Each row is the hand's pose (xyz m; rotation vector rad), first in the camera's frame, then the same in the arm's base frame.
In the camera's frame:
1: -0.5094 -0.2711 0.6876 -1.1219 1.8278 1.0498
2: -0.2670 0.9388 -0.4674 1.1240 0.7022 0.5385
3: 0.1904 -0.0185 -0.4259 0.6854 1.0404 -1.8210
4: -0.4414 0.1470 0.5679 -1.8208 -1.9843 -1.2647
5: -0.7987 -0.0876 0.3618 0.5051 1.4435 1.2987
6: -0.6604 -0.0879 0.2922 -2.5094 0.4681 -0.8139
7: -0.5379 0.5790 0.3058 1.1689 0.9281 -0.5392
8: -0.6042 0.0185 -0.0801 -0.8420 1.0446 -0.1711
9: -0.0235 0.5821 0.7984 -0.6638 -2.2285 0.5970
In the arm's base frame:
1: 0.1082 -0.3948 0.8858 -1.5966 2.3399 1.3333
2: -0.6924 0.1917 -0.4824 0.7608 1.4237 0.4173
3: 0.1210 -0.4900 -0.4500 -0.2174 1.0089 -1.8023
4: -0.0717 -0.0720 0.6465 -1.5626 -2.2087 -0.2835
5: -0.3341 -0.4582 0.7313 0.3118 2.2503 1.1874
6: -0.2501 -0.4532 0.6013 -3.0267 -0.0435 -0.1110
7: -0.4458 0.1562 0.3770 0.4848 1.3783 -0.6707
8: -0.3985 -0.5128 0.2442 -1.4716 1.3143 0.1929
9: 0.1588 0.5127 0.4980 -0.2092 -1.7752 1.2592

